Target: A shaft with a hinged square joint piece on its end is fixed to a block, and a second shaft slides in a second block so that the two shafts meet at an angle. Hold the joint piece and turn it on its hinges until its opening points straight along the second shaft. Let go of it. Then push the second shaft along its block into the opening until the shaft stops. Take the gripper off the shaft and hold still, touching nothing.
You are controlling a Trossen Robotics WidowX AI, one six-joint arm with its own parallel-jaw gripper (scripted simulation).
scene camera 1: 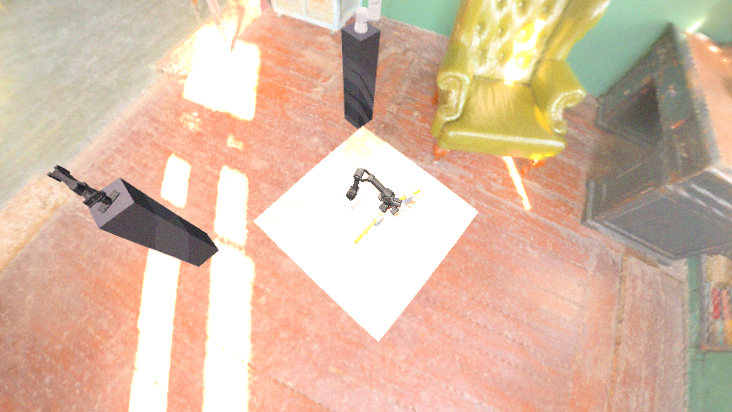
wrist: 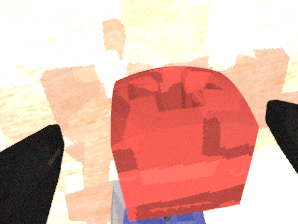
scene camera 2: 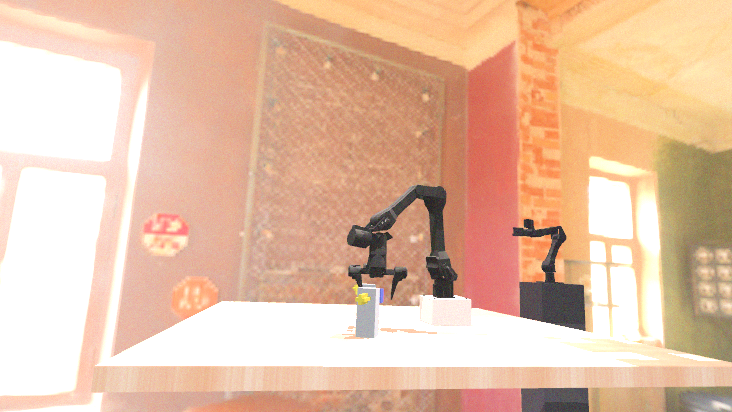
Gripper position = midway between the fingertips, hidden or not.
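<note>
My gripper (scene camera 2: 376, 299): open, holding nothing. Wrist view: gripper again (wrist: 167, 122), plus a red joint piece (wrist: 182, 137).
</note>
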